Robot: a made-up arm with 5 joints.
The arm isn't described. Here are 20 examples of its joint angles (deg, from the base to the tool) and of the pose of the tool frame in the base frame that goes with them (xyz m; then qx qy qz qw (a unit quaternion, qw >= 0)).
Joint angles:
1: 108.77 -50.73 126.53 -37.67 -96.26
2: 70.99 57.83 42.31 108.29 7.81
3: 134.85 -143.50 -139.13 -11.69 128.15
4: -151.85 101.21 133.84 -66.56 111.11
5: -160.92 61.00 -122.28 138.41 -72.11
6: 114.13 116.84 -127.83 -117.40 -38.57
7: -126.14 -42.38 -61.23 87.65 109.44
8: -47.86 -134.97 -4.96 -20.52 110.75
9: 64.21 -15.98 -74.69 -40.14 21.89
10: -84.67 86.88 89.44 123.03 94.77
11: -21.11 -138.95 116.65 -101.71 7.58
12: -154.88 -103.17 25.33 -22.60 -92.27
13: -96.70 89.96 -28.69 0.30 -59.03
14: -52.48 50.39 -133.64 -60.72 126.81
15: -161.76 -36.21 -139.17 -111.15 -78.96
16: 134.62 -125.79 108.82 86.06 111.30
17: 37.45 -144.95 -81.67 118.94 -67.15
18: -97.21 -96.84 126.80 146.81 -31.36
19: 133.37 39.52 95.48 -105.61 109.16
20: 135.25 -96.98 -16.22 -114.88 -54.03
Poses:
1: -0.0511 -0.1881 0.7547 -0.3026 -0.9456 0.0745 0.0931
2: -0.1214 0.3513 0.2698 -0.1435 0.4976 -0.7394 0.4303
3: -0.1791 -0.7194 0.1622 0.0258 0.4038 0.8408 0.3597
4: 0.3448 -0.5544 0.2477 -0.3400 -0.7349 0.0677 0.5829
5: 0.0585 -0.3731 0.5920 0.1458 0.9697 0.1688 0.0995
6: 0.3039 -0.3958 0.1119 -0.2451 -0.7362 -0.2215 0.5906
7: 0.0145 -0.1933 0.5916 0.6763 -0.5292 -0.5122 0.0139
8: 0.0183 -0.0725 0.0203 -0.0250 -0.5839 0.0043 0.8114
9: -0.5855 -0.2145 0.3225 0.7351 0.0593 0.6753 0.0130
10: -0.1153 -0.4771 0.8331 -0.2690 0.8227 0.2585 0.4289
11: -0.3475 -0.0637 -0.0954 0.0670 -0.1602 0.3072 0.9357
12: -0.0709 -0.2622 0.7449 -0.6873 -0.6339 0.3334 0.1213
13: -0.2596 -0.5793 0.2739 -0.2064 0.2754 0.3745 0.8610
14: -0.0602 -0.6813 0.1783 -0.4986 -0.4574 -0.3887 0.6253
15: -0.1039 0.2309 0.1067 0.3387 -0.6524 0.4600 0.4982
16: -0.6129 -0.0919 0.1757 0.2736 0.1851 -0.0602 0.9420
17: -0.5623 -0.2095 0.4536 0.9544 0.1486 0.2428 0.0899
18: -0.0867 0.0343 0.6850 0.6191 -0.7115 -0.2627 0.2036
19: 0.0916 0.3514 0.1345 0.4472 -0.6351 0.2354 0.5842
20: -0.5574 -0.5226 0.4994 0.6378 0.5633 0.4969 0.1702
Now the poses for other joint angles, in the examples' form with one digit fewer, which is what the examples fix.
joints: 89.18 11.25 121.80 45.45 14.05
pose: -0.256 0.029 0.054 -0.037 -0.140 -0.148 0.978
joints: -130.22 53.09 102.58 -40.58 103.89
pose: 0.350 -0.470 0.205 -0.355 -0.707 0.304 0.531
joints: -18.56 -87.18 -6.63 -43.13 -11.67
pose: -0.048 0.112 0.231 0.259 0.361 -0.851 0.281
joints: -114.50 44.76 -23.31 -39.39 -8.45
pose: -0.422 -0.137 0.139 0.081 0.335 -0.151 0.926
